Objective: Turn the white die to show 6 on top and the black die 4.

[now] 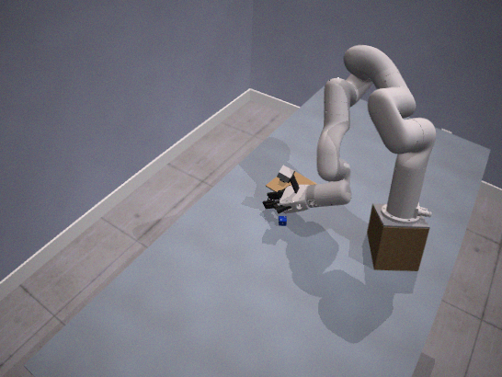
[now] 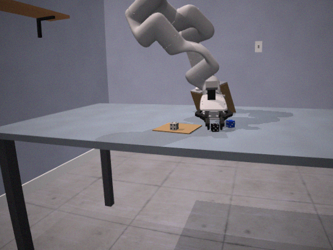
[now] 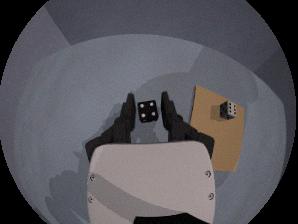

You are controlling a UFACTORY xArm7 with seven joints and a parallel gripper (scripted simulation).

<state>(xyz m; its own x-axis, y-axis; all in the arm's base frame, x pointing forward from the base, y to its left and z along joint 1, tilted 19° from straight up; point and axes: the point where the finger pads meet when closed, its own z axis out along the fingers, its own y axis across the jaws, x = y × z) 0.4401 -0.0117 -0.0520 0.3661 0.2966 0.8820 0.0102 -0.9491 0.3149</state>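
The black die lies 1 cm below my hand. From my hand the other things lie so: blue die 6 cm behind, 6 cm to the left, 1 cm below; then white die 14 cm to the right, 1 cm below; then mat 4 cm behind, 13 cm to the right, 3 cm below.
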